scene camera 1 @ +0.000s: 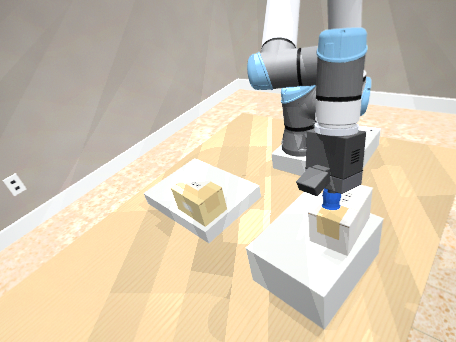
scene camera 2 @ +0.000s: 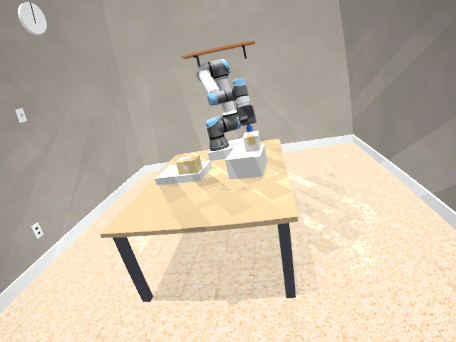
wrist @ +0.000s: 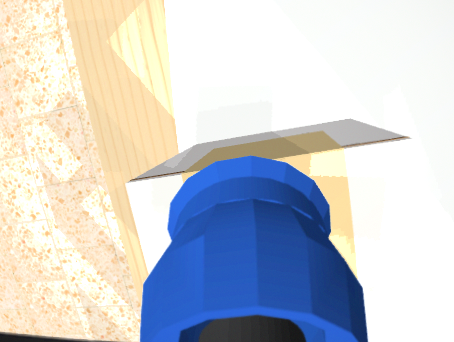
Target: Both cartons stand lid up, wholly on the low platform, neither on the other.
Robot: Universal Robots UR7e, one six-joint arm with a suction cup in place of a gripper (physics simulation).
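Seen in the pictures: end effector, tool point: point(scene camera 1: 331, 205) point(scene camera 2: 250, 131) point(wrist: 248, 231); arm's base, origin of the base link: point(scene camera 1: 303, 145) point(scene camera 2: 219, 147).
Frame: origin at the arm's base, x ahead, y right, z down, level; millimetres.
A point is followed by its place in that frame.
The tan carton point(scene camera 1: 206, 204) {x 442, y -22, z -51 mm} point(scene camera 2: 189, 165) {x 469, y 19, z -38 mm} stands upright on the low platform point(scene camera 1: 240, 187) {x 284, y 26, z 17 mm} point(scene camera 2: 167, 178) {x 500, y 182, z 26 mm}, near its front corner, with printed marks on its top face. The white carton point(scene camera 1: 356, 217) {x 319, y -394, z -136 mm} point(scene camera 2: 251, 142) {x 363, y -358, z -111 mm} point(wrist: 360, 131) {x 370, y -323, z -113 mm} stands on the higher white block point(scene camera 1: 295, 260) {x 432, y -327, z -55 mm} point(scene camera 2: 246, 167) {x 469, y -335, z 2 mm}; tan tape runs over its top and front face, and printed marks show on top. My blue suction cup point(scene camera 1: 331, 207) point(scene camera 2: 249, 130) point(wrist: 250, 185) points down just above the white carton's top at its front edge. It appears to carry nothing; the exact gap is hard to judge.
The robot's base stands on a white plinth point(scene camera 1: 287, 162) {x 88, y -1, z 22 mm} behind the two supports. The wooden table point(scene camera 1: 165, 285) {x 643, y -63, z 65 mm} point(scene camera 2: 200, 212) {x 856, y -204, z 65 mm} carries everything. The higher block stands to the right of the low platform in the scene views. A brown wall shelf point(scene camera 2: 220, 49) hangs behind the arm.
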